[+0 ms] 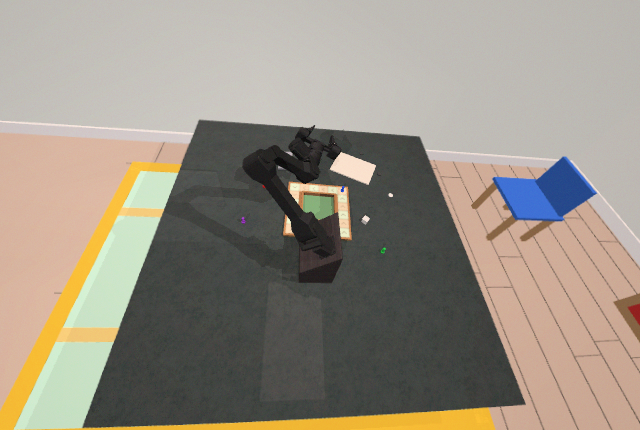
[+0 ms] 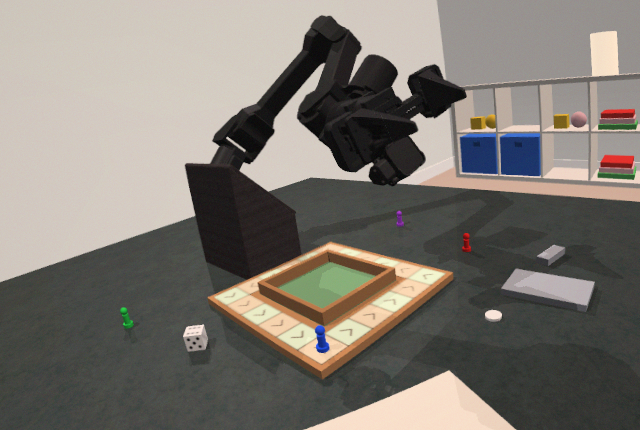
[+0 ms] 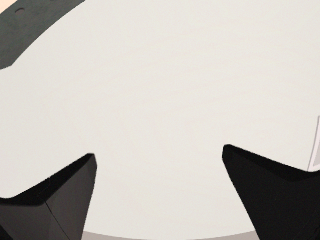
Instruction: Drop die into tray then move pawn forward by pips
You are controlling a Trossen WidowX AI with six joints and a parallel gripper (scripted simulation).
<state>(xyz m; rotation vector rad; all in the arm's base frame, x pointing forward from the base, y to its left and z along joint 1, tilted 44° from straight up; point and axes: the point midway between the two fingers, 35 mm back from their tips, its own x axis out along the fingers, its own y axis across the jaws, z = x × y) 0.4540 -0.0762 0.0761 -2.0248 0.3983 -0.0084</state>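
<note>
Right now the white die is 270 mm behind my gripper tip, 260 mm below it and 200 mm to the right of it. The rest, counted from my gripper tip: grey slab: 270 mm below, 150 mm to the left, 80 mm ahead; then blue pawn: 250 mm below, 120 mm to the right, 110 mm behind; then cream sheet: 270 mm below, 200 mm to the right, 50 mm ahead.
</note>
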